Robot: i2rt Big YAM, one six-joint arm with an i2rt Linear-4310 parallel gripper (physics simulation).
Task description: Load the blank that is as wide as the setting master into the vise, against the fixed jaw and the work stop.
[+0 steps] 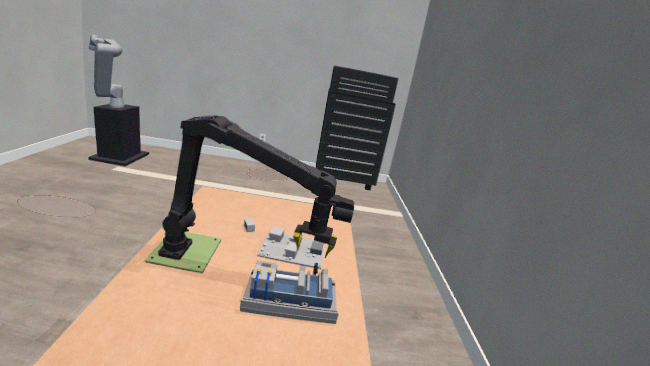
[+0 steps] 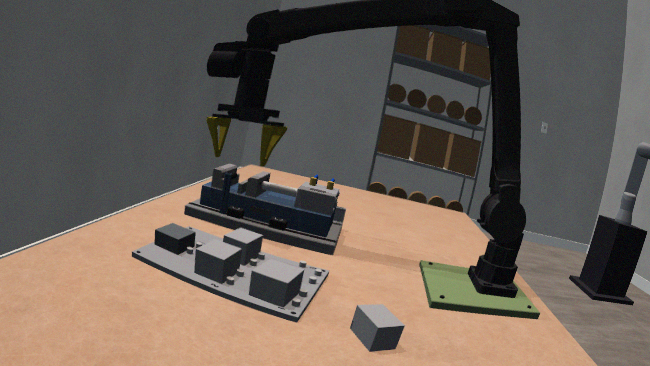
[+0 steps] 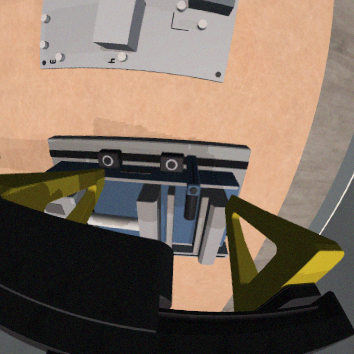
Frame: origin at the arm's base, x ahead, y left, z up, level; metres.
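Seen in the pictures: gripper, fingertip midpoint: (image 1: 311,253) (image 2: 238,161) (image 3: 167,189); arm's base at its link origin: (image 1: 175,248) (image 2: 490,284).
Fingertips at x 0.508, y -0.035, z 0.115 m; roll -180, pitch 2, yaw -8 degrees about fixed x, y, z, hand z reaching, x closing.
Note:
Pixels of each thing's top centre, then the offset from my fingertips to it. "pt": a spot on its surface instead.
- blue vise at its top centre: (image 3: 127,238) (image 2: 272,175) (image 1: 294,274) dx -0.045, dy -0.093, dz -0.027 m
- dark post at a spot on its surface: (image 3: 192,187) pt dx +0.021, dy -0.013, dz -0.027 m
- dark block at its top centre: (image 2: 175,230) (image 1: 317,245) dx +0.024, dy +0.194, dz -0.093 m
- loose grey block at its top centre: (image 2: 380,315) (image 1: 249,221) dx -0.286, dy +0.289, dz -0.090 m
My gripper (image 1: 313,252) (image 2: 240,160) (image 3: 167,189) is open and empty, above the vise. The blue vise (image 1: 290,296) (image 2: 270,207) (image 3: 117,200) has an outer grey jaw (image 2: 225,176) (image 3: 212,230) and an inner grey jaw (image 2: 257,184) (image 3: 148,212), with a gap between. A dark post (image 2: 227,192) (image 3: 192,187), probably the work stop, stands at the near side of the gap. On the grey plate (image 2: 175,265) (image 3: 75,30) stand a dark block (image 2: 174,238) and three lighter blocks (image 2: 217,260) (image 2: 242,245) (image 2: 276,283). I cannot tell which blank matches the setting master's width.
A loose grey block (image 1: 249,225) (image 2: 377,325) lies on the table between the plate and the arm's green base plate (image 1: 210,245) (image 2: 450,295). Low pegs stand among the blocks. Blue hoses (image 1: 266,286) rise at the vise's inner end. Shelving and another robot stand in the background.

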